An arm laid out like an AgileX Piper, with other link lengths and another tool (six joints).
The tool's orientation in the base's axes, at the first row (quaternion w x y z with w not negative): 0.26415, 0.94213, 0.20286, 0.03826
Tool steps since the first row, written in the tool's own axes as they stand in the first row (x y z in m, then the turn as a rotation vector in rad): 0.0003, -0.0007, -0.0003, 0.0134, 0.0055, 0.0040; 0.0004, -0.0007, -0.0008, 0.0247, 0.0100, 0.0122; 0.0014, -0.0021, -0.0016, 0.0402, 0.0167, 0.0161; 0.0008, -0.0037, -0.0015, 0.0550, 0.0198, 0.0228; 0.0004, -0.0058, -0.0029, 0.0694, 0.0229, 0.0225; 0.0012, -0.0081, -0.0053, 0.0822, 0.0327, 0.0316; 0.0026, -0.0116, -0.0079, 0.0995, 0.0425, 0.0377; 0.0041, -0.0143, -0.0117, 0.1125, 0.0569, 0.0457; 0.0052, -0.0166, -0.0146, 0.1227, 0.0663, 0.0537; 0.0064, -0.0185, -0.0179, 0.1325, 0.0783, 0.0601
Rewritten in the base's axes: 0.0000, 0.0008, -0.0001, 0.0150, -0.0008, -0.0011; 0.0000, 0.0011, 0.0003, 0.0284, -0.0037, -0.0062; 0.0002, 0.0030, 0.0002, 0.0457, -0.0046, -0.0066; -0.0009, 0.0039, -0.0006, 0.0616, -0.0043, -0.0113; -0.0023, 0.0061, -0.0005, 0.0758, -0.0007, -0.0100; -0.0028, 0.0093, 0.0003, 0.0927, -0.0076, -0.0132; -0.0032, 0.0139, 0.0007, 0.1132, -0.0112, -0.0140; -0.0035, 0.0184, 0.0025, 0.1317, -0.0210, -0.0139; -0.0039, 0.0221, 0.0038, 0.1459, -0.0281, -0.0163; -0.0041, 0.0256, 0.0056, 0.1603, -0.0366, -0.0160
